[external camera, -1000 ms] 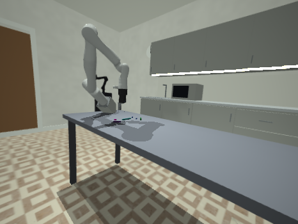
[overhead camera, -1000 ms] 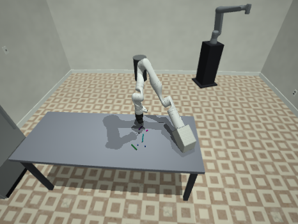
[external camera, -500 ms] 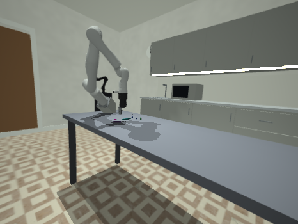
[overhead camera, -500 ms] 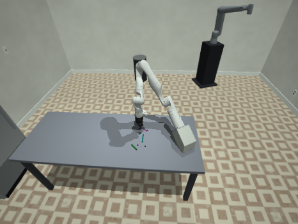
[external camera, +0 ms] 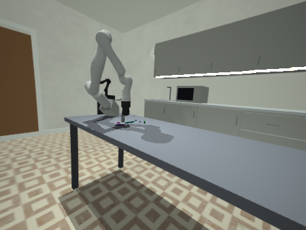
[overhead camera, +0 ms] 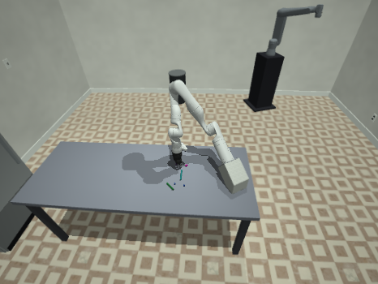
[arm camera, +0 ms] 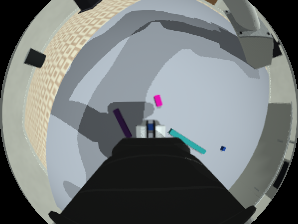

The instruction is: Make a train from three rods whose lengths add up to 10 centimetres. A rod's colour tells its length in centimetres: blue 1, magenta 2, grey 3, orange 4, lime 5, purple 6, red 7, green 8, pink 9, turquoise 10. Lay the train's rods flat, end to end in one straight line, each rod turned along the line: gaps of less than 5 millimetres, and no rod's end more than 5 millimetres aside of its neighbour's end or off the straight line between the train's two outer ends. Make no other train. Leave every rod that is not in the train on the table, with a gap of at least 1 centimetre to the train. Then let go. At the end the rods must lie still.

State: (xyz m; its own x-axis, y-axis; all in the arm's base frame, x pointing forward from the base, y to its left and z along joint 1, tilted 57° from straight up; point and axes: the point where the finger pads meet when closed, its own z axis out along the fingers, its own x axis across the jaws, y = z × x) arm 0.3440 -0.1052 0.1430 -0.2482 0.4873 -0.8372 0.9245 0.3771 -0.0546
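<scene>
The magenta rod lies 50 mm behind my hand and 30 mm below it. Round my hand: turquoise rod (20 mm ahead, 90 mm to the left, 30 mm below); green rod (120 mm ahead, 170 mm to the left, 30 mm below); purple rod (10 mm ahead, 50 mm to the right, 30 mm below).
</scene>
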